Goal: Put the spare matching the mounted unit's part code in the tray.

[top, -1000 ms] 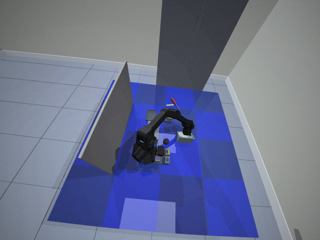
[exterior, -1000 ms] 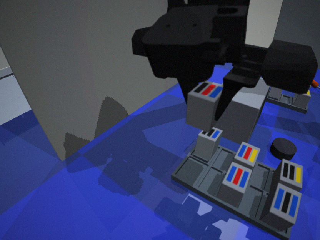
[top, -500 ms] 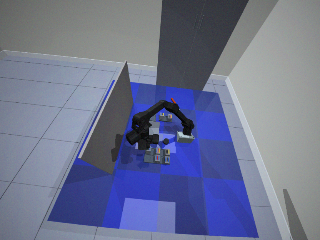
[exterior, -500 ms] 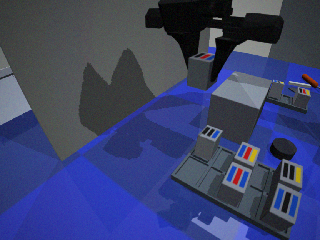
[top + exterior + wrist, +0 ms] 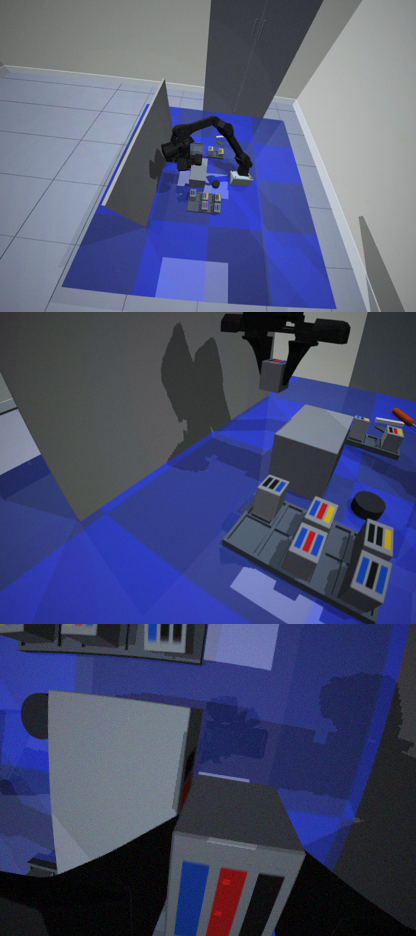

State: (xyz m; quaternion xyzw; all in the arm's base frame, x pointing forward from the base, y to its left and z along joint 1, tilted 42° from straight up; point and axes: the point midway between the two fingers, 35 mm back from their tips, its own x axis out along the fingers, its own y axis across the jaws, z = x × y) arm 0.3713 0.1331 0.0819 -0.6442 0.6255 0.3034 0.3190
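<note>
The flat grey tray is 24 cm to the right of my gripper tip, 16 cm below it and 4 cm behind it. The rest, counted from my gripper tip: spare block: 2 cm above, 1 cm to the right; then black puck: 20 cm behind, 16 cm below, 2 cm to the left; then tall grey panel: 17 cm ahead, 6 cm above, 4 cm to the right.
</note>
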